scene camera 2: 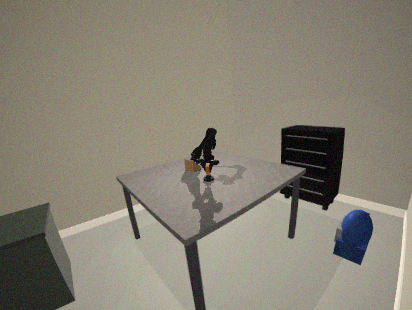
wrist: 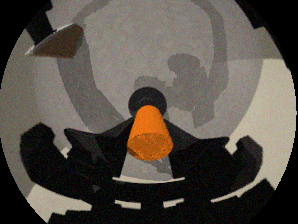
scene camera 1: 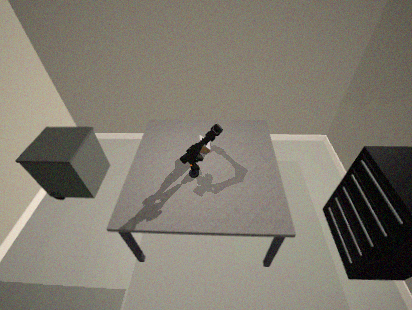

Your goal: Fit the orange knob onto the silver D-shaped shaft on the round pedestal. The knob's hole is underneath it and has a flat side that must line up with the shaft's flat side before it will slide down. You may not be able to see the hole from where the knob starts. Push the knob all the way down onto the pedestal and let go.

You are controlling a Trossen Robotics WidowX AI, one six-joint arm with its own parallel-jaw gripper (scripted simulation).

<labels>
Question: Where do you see a dark round pedestal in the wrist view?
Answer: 144, 96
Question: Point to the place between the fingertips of the gripper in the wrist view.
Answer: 148, 120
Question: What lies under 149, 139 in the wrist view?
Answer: An orange knob.
</labels>
